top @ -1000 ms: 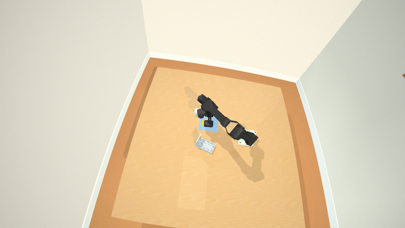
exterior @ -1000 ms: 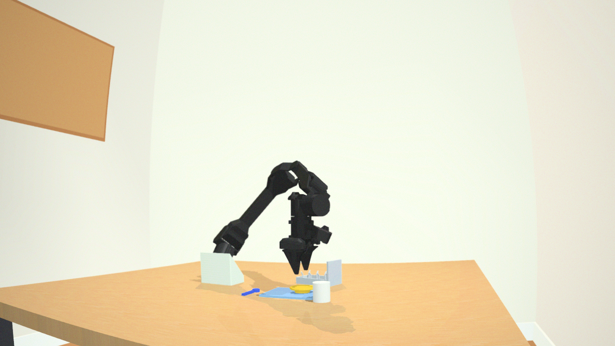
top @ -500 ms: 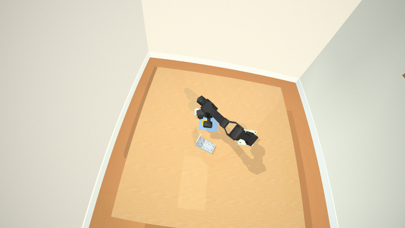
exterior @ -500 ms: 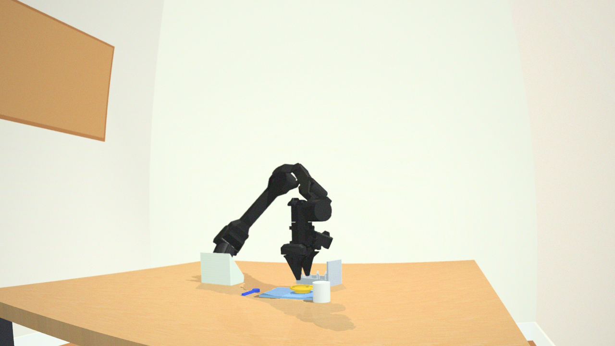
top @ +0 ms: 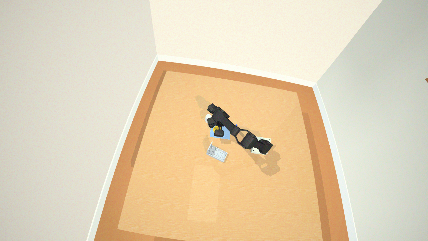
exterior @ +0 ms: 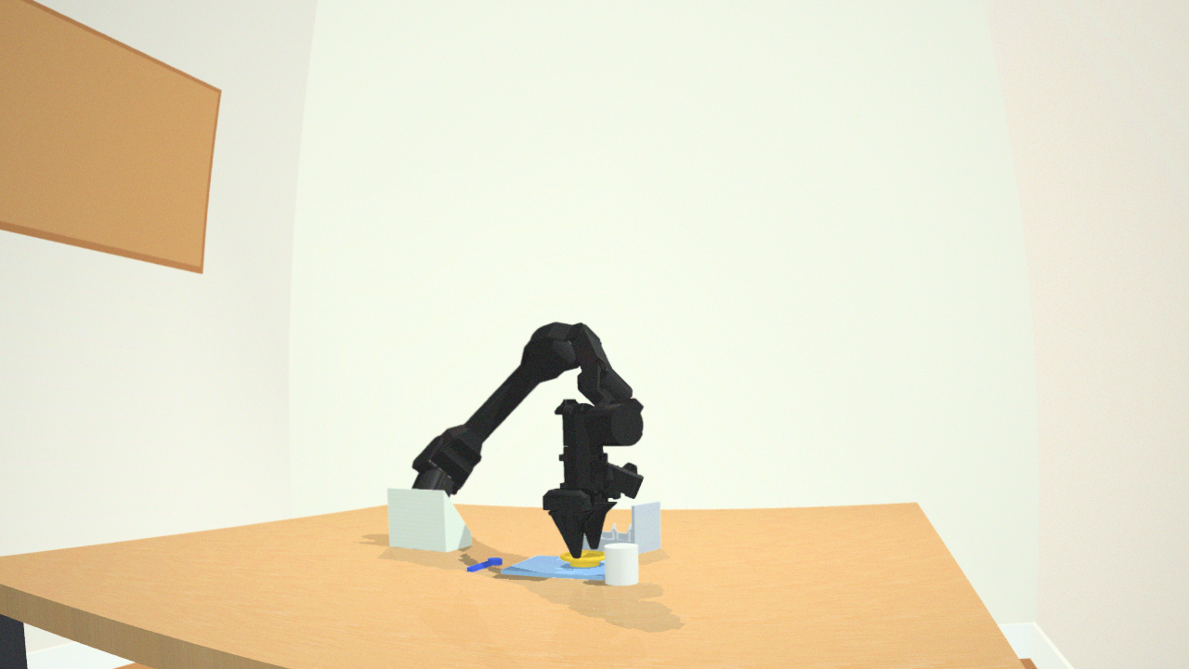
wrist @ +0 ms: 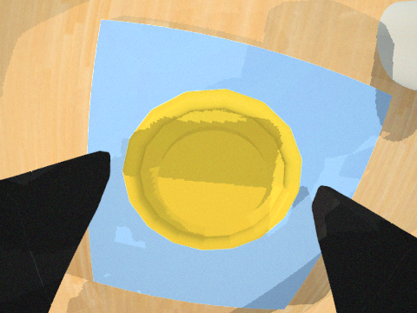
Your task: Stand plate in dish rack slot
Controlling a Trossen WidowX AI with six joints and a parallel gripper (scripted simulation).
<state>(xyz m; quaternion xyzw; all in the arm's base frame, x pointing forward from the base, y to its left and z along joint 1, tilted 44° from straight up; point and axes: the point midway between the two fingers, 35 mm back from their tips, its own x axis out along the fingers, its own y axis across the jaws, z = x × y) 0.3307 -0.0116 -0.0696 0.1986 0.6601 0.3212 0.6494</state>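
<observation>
Now: gripper tip 1 cm above the yellow plate. Round my gripper tip: grey dish rack: 3 cm behind, 18 cm to the left; then blue utensil: 14 cm behind, 4 cm to the right, 2 cm below; then white cup: 9 cm ahead, 7 cm to the right.
</observation>
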